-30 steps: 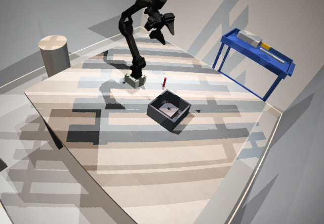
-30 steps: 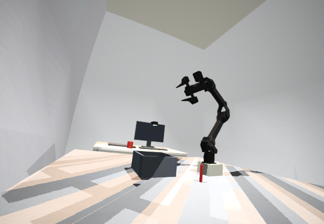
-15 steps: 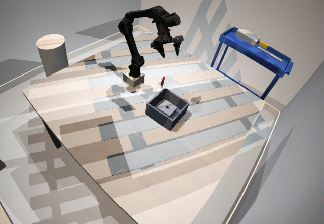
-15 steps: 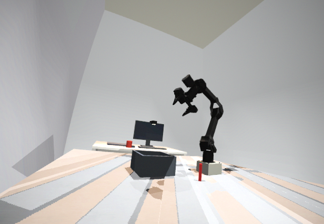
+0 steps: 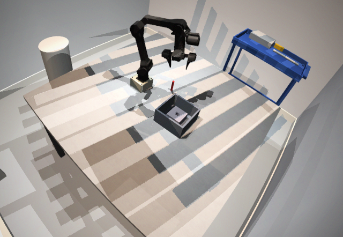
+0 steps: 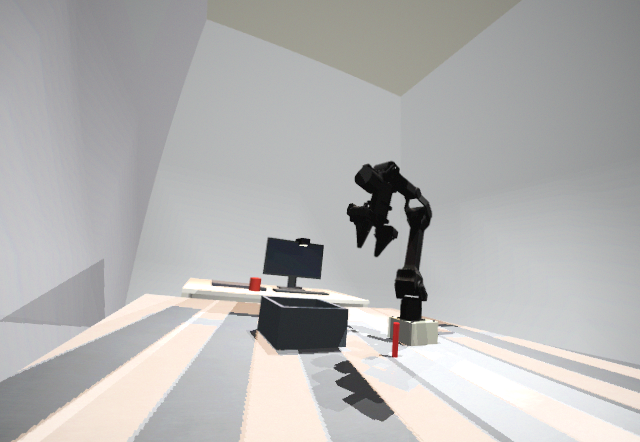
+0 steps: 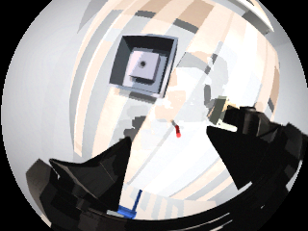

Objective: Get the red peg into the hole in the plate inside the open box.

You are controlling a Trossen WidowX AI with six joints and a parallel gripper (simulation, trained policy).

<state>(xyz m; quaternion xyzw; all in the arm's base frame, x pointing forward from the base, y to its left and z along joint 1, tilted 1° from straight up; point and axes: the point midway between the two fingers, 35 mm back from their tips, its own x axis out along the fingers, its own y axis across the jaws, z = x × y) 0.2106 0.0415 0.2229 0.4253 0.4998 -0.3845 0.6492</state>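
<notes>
Right now my gripper tip is 50 mm past the red peg, 70 mm to the right of it and 210 mm above it. From my gripper tip the other things lie so: dark box: 120 mm ahead, 130 mm to the right, 220 mm below.
</notes>
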